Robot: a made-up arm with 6 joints. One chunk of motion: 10 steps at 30 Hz.
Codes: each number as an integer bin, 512 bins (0 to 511) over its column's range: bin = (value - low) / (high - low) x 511, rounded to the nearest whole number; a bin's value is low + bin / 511 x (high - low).
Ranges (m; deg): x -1..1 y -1..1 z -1..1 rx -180..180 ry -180..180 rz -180..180
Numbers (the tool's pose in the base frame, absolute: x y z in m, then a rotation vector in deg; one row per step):
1: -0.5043 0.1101 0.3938 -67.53 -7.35 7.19
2: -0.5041 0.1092 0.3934 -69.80 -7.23 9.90
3: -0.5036 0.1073 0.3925 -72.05 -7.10 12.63
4: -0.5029 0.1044 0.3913 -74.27 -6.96 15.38
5: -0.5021 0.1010 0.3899 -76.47 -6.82 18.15
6: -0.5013 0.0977 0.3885 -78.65 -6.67 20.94
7: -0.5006 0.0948 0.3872 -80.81 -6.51 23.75
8: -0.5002 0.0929 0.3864 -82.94 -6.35 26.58
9: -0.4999 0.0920 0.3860 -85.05 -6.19 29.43
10: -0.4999 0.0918 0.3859 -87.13 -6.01 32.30
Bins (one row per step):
1: 127 284 356 160 245 266
2: 127 283 356 156 245 270
3: 127 283 356 153 245 273
4: 127 282 355 150 246 277
5: 127 281 355 147 246 281
6: 127 280 355 144 246 285
7: 128 280 354 141 246 289
8: 128 279 354 138 246 293
9: 128 279 354 135 247 297
10: 128 279 354 132 247 301

